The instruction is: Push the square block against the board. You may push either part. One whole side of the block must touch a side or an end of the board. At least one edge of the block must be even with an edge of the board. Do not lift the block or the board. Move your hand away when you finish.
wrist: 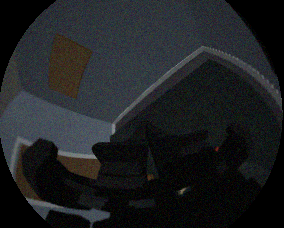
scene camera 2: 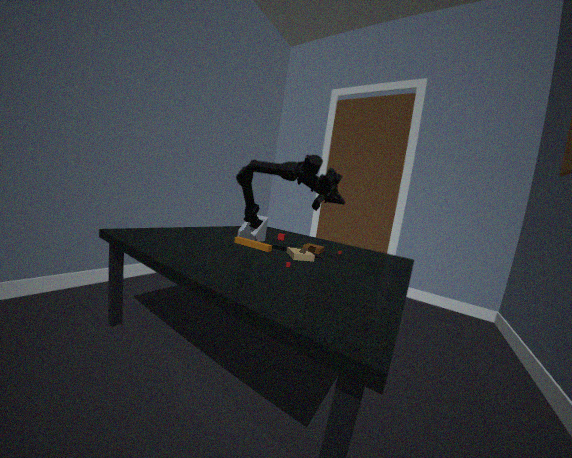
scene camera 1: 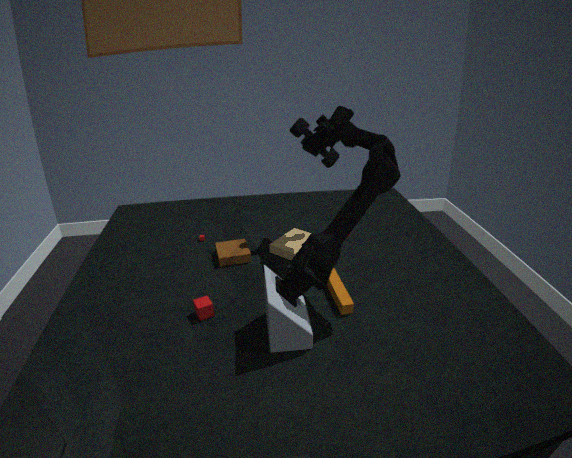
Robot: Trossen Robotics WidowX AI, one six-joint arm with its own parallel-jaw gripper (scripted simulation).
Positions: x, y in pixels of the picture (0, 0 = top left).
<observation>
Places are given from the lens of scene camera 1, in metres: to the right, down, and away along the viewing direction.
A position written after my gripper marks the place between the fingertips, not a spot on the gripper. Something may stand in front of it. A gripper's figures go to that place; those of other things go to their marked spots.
my gripper (scene camera 1: 303, 148): 0.06, -0.28, 1.26
brown block (scene camera 1: 233, 252): -0.16, 0.07, 1.12
</observation>
